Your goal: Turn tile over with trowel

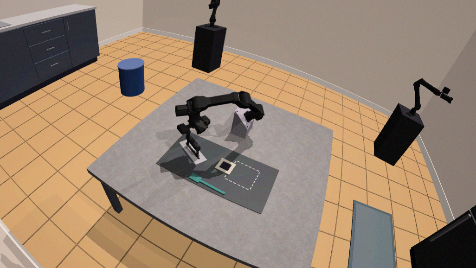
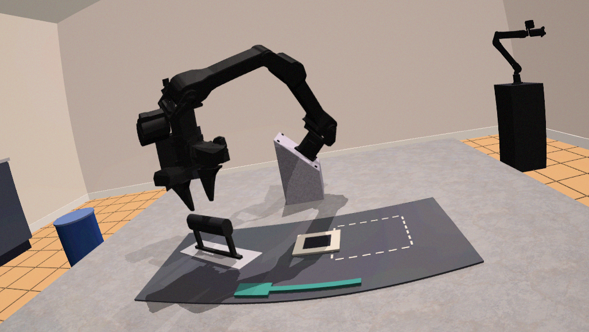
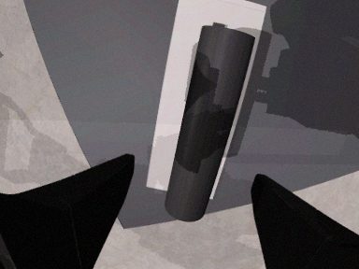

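Now: gripper tip 20 cm to the right of the dark mat, 13 cm above it and 2 cm short of it. From my gripper tip the other things lie so: cream tile: 23 cm to the left, 11 cm below, 1 cm behind; green flat tool: 19 cm to the left, 16 cm ahead, 11 cm below.
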